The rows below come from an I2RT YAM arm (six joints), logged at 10 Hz.
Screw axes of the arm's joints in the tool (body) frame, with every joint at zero. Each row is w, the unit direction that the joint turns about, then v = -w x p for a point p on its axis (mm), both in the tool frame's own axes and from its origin. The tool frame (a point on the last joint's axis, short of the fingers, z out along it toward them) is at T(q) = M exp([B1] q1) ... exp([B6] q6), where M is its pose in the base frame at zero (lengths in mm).
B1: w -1 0 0 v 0 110.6 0
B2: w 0 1 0 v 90.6 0 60
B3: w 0 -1 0 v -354.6 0 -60
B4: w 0 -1 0 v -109.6 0 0
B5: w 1 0 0 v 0 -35.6 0
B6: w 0 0 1 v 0 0 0
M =
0 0 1 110.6
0 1 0 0
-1 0 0 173.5
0 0 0 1
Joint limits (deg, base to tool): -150..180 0..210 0..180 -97..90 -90..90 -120..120
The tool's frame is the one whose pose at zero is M.
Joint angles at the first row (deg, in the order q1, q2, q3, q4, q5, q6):
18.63, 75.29, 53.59, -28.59, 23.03, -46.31
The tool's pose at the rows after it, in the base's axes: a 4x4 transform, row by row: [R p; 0 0 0 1], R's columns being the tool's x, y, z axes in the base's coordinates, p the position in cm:
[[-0.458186 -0.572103 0.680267 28.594], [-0.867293 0.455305 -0.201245 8.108], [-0.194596 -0.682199 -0.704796 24.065], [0 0 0 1]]
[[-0.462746 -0.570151 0.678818 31.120], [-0.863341 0.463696 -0.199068 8.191], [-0.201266 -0.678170 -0.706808 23.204], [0 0 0 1]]
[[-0.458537 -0.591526 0.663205 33.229], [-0.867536 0.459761 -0.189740 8.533], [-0.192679 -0.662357 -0.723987 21.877], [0 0 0 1]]
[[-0.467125 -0.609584 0.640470 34.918], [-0.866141 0.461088 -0.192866 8.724], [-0.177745 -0.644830 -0.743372 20.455], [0 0 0 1]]
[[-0.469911 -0.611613 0.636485 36.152], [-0.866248 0.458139 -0.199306 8.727], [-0.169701 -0.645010 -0.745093 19.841], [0 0 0 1]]
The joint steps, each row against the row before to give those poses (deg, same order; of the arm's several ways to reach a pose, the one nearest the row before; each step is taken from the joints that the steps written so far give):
0.00, 6.51, 2.56, 3.70, 1.05, -1.41
-1.40, 5.80, 3.17, 2.99, -1.05, -0.62
-0.62, 5.64, 2.90, 1.68, -1.23, -0.62
-0.53, 4.92, 2.54, 0.71, -0.53, 0.00
-0.52, 2.99, 2.12, 0.70, 0.00, -0.52

